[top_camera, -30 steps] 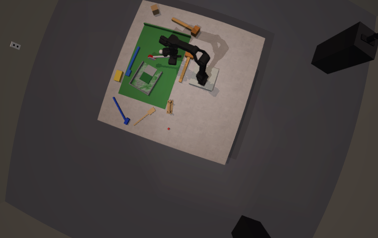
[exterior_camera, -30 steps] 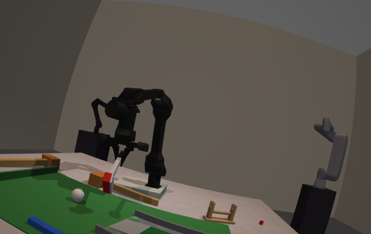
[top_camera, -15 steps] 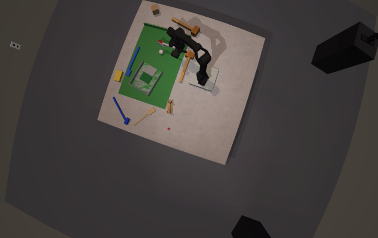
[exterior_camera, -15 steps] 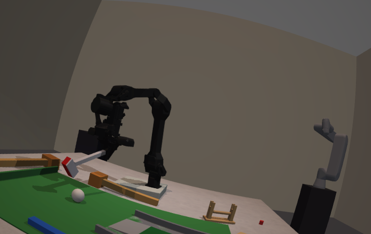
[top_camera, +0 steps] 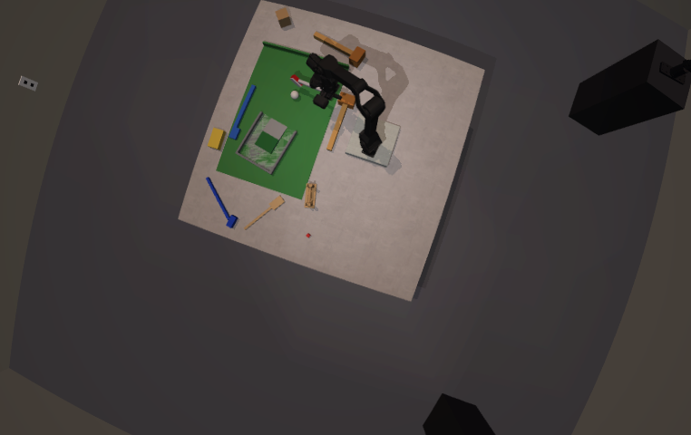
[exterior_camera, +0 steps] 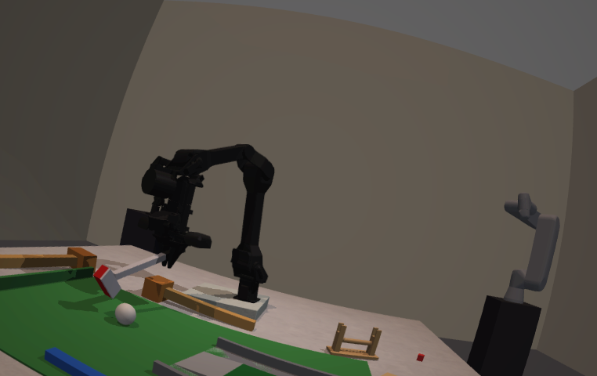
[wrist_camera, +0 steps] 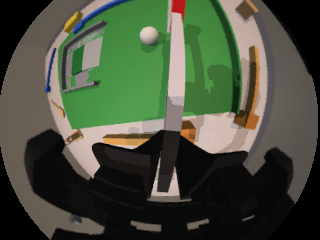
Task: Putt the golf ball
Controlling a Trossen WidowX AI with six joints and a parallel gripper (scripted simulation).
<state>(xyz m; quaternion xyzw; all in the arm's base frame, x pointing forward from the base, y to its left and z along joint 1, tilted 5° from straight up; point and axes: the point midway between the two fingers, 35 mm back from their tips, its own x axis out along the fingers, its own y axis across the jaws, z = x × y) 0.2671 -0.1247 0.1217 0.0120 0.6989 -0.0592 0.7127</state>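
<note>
Right now the red putter is 9 cm ahead of my gripper tip and 1 cm to the right of it. Also, from my gripper tip: white golf ball: 19 cm ahead, 8 cm below, 3 cm to the left; yellow block: 47 cm ahead, 40 cm to the left, 9 cm below; small wooden rack: 46 cm to the left, 10 cm behind, 7 cm below.
</note>
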